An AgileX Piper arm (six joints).
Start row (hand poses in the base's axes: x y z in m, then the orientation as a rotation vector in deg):
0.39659, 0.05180, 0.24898, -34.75, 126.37, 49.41
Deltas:
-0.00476, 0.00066, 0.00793, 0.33, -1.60, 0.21
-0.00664, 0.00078, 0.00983, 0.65, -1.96, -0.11
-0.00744, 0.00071, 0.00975, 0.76, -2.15, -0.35
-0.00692, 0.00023, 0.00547, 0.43, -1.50, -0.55
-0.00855, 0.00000, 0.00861, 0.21, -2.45, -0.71
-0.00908, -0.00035, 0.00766, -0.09, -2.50, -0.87
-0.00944, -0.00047, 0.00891, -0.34, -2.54, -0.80
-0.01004, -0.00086, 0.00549, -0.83, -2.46, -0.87
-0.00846, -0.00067, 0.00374, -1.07, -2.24, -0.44
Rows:
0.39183, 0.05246, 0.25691, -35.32, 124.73, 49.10
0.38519, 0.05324, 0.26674, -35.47, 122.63, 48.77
0.37775, 0.05395, 0.27649, -35.34, 120.33, 48.33
0.37083, 0.05418, 0.28196, -34.96, 118.83, 47.75
0.36228, 0.05418, 0.29057, -34.81, 116.61, 46.42
0.35320, 0.05383, 0.29823, -34.66, 114.52, 44.69
0.34376, 0.05336, 0.30714, -34.73, 112.50, 42.76
0.33372, 0.05250, 0.31263, -34.98, 110.78, 40.38
0.32526, 0.05183, 0.31637, -35.74, 109.28, 38.16

